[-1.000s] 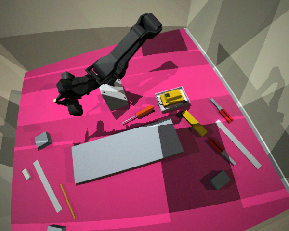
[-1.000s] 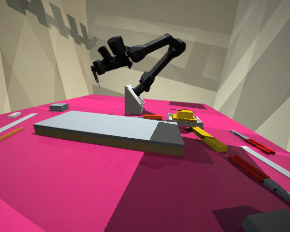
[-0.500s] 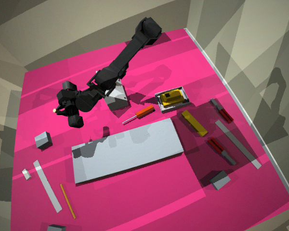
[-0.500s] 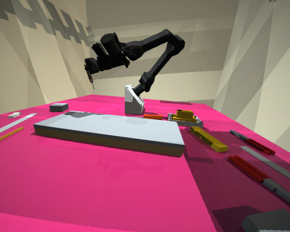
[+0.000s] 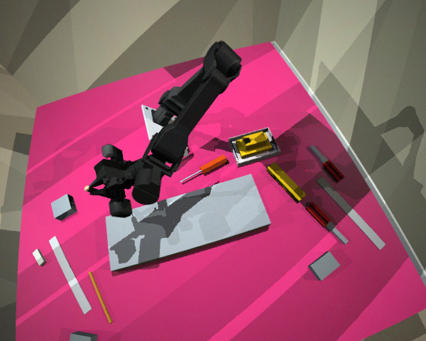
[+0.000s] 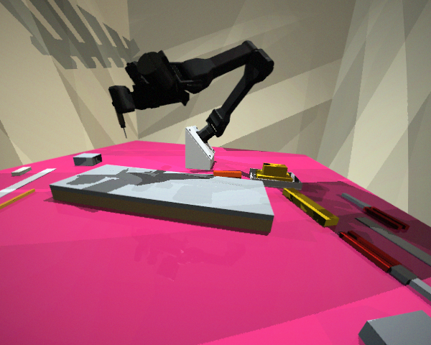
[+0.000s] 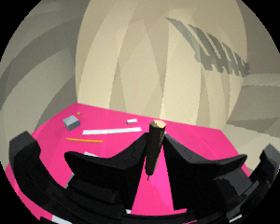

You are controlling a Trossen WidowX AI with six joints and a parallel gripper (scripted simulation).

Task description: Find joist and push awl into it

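My gripper tip is 1 cm past the awl, 1 cm to the right of it and 5 cm above it. Round my gripper tip: pencil (25 cm ahead, 12 cm to the right, 23 cm below); yellow stud finder (12 cm behind, 50 cm to the left, 19 cm below); white eraser (7 cm ahead, 35 cm to the right, 23 cm below).
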